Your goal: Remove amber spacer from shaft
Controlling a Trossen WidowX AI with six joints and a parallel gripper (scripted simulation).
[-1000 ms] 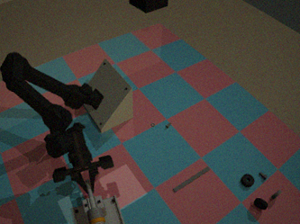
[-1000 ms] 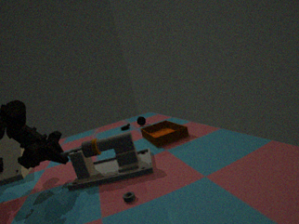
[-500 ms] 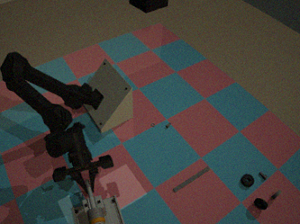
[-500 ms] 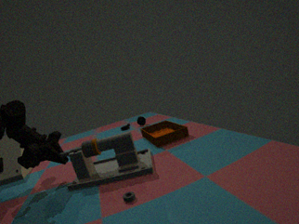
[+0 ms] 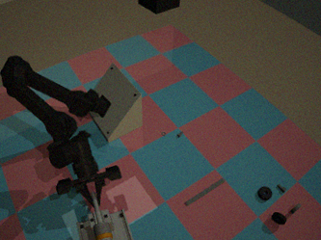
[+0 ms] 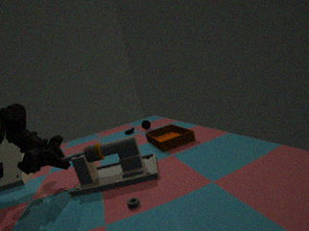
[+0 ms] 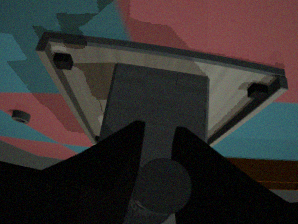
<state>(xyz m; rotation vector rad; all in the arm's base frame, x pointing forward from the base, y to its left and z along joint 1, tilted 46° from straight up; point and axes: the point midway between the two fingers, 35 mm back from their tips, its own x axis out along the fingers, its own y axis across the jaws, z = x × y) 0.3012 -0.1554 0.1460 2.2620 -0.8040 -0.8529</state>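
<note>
Now: the shaft 60 mm ahead of my gripper tip, 20 mm to the right of it and 20 mm above it. Round my gripper tip: orange tray 350 mm ahead, 100 mm to the left, 50 mm below; then grey bar 310 mm to the left, 150 mm ahead, 50 mm below; then amber spacer 100 mm ahead, 30 mm to the right, 20 mm above.
</note>
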